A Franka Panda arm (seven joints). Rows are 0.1 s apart.
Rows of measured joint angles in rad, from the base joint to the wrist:
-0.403, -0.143, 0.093, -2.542, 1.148, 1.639, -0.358
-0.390, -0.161, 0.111, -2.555, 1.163, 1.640, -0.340
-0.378, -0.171, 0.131, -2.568, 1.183, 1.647, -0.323
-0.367, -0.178, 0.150, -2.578, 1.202, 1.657, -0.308
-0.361, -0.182, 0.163, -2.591, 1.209, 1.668, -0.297
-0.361, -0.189, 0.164, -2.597, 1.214, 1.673, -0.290
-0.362, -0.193, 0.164, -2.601, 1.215, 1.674, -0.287
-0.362, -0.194, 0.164, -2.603, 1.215, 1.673, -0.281
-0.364, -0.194, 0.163, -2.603, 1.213, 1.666, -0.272
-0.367, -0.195, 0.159, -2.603, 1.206, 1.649, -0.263
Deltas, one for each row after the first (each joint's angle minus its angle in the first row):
0.013, -0.018, 0.018, -0.013, 0.015, 0.001, 0.018
0.025, -0.028, 0.038, -0.026, 0.035, 0.008, 0.035
0.036, -0.035, 0.057, -0.036, 0.054, 0.018, 0.050
0.042, -0.039, 0.070, -0.049, 0.061, 0.029, 0.061
0.042, -0.046, 0.071, -0.055, 0.066, 0.034, 0.068
0.041, -0.050, 0.071, -0.059, 0.067, 0.035, 0.071
0.041, -0.051, 0.071, -0.061, 0.067, 0.034, 0.077
0.039, -0.051, 0.070, -0.061, 0.065, 0.027, 0.086
0.036, -0.052, 0.066, -0.061, 0.058, 0.010, 0.095

